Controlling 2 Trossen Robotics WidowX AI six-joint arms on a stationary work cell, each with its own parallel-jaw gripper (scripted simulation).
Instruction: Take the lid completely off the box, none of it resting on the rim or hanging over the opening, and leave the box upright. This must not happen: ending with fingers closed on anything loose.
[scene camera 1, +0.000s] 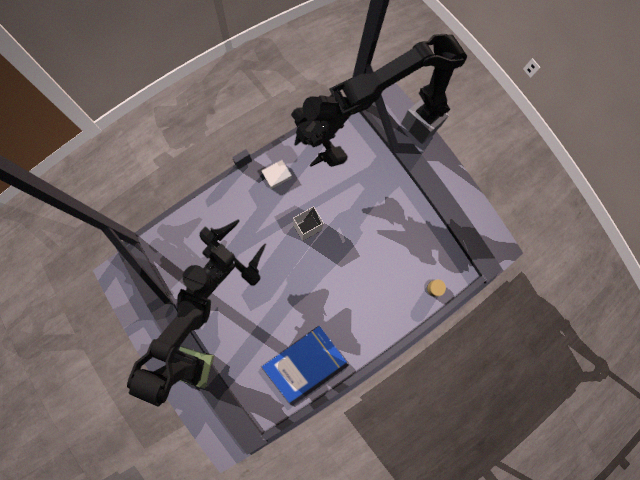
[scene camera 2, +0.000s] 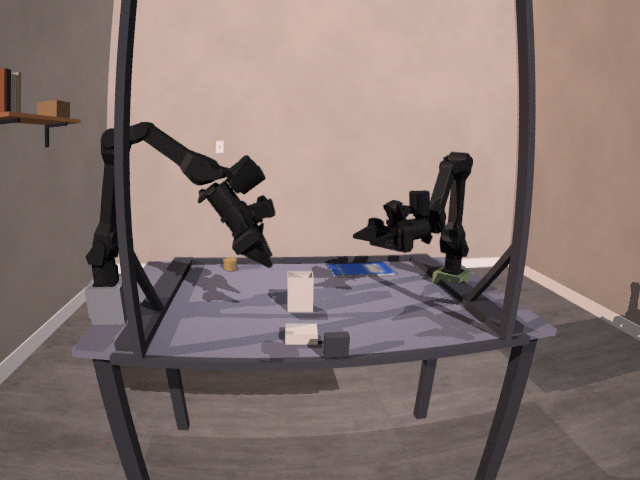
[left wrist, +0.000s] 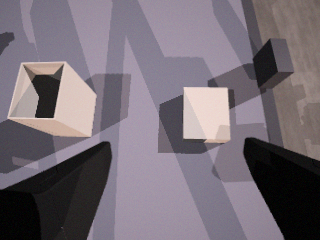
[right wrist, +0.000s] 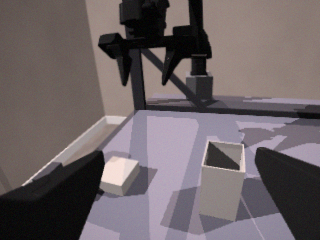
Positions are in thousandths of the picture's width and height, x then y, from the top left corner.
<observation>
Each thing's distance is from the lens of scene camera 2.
my left gripper (scene camera 2: 424, 545): 95 cm
my right gripper (scene camera 2: 565, 499): 108 cm
white box (scene camera 2: 468, 591): 109 cm
</observation>
